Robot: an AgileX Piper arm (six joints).
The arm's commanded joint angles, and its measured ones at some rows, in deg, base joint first. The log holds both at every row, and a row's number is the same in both.
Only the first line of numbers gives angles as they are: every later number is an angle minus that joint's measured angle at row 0.
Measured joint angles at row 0:
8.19 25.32 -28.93 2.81 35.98 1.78
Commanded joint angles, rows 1 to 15:
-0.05 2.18 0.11 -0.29 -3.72 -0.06
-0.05 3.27 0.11 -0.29 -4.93 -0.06
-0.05 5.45 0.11 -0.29 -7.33 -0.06
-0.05 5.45 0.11 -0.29 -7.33 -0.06
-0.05 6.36 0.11 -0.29 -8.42 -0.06
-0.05 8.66 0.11 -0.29 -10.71 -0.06
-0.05 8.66 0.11 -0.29 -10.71 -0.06
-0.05 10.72 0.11 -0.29 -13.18 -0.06
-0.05 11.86 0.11 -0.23 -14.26 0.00
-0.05 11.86 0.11 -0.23 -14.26 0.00
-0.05 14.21 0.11 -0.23 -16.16 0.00
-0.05 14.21 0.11 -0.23 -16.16 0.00
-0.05 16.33 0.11 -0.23 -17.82 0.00
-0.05 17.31 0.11 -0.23 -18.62 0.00
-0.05 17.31 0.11 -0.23 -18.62 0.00
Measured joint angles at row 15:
0.00 14.79 0.00 0.00 -15.58 0.00
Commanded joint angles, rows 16 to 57:
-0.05 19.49 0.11 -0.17 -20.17 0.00
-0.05 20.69 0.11 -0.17 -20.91 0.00
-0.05 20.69 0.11 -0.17 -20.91 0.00
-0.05 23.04 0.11 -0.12 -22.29 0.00
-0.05 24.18 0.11 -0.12 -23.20 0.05
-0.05 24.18 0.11 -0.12 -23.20 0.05
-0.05 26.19 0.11 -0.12 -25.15 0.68
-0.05 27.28 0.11 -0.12 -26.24 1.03
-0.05 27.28 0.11 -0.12 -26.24 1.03
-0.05 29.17 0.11 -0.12 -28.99 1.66
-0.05 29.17 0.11 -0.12 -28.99 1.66
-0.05 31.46 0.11 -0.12 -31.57 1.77
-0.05 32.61 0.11 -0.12 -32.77 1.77
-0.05 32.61 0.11 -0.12 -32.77 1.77
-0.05 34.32 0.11 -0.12 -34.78 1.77
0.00 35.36 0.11 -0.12 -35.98 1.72
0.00 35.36 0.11 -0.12 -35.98 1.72
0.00 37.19 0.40 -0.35 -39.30 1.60
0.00 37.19 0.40 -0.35 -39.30 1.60
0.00 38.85 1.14 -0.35 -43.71 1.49
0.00 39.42 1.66 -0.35 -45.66 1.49
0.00 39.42 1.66 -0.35 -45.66 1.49
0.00 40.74 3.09 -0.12 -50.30 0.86
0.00 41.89 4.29 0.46 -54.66 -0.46
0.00 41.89 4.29 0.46 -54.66 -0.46
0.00 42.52 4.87 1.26 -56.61 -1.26
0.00 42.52 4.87 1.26 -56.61 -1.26
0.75 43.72 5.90 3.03 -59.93 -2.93
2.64 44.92 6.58 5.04 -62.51 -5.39
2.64 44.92 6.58 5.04 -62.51 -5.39
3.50 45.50 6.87 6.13 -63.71 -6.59
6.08 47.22 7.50 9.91 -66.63 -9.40
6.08 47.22 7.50 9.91 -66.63 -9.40
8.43 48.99 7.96 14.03 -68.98 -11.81
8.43 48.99 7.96 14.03 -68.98 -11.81
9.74 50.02 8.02 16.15 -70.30 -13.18
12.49 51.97 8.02 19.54 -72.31 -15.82
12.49 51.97 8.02 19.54 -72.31 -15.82
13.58 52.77 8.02 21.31 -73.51 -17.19
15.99 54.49 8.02 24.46 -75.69 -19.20
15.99 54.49 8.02 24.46 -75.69 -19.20
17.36 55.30 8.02 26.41 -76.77 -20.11
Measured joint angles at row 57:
14.38 53.63 7.90 21.37 -72.71 -16.51
